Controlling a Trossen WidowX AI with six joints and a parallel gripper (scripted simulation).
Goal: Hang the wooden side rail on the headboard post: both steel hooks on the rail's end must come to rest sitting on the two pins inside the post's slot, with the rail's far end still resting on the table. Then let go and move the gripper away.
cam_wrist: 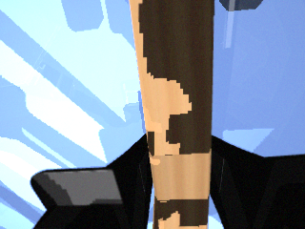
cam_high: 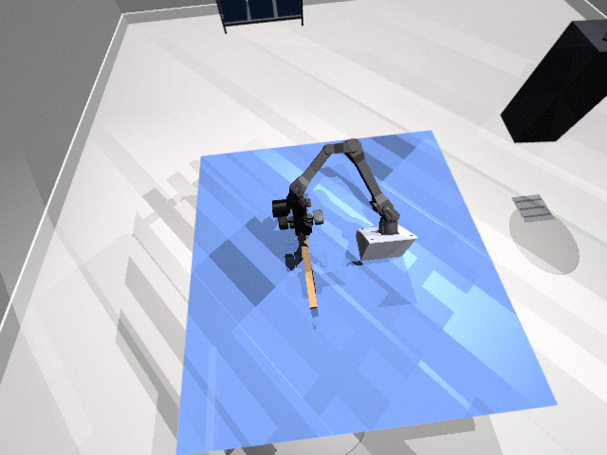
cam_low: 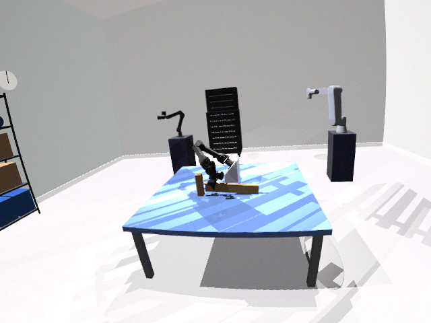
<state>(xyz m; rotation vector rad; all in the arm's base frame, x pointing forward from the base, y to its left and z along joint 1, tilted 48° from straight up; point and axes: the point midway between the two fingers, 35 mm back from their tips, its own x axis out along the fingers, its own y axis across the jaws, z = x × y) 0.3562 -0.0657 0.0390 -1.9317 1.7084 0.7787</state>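
Right now the headboard post is 10 mm ahead of my gripper tip, 110 mm to the right of it and 40 mm above it.
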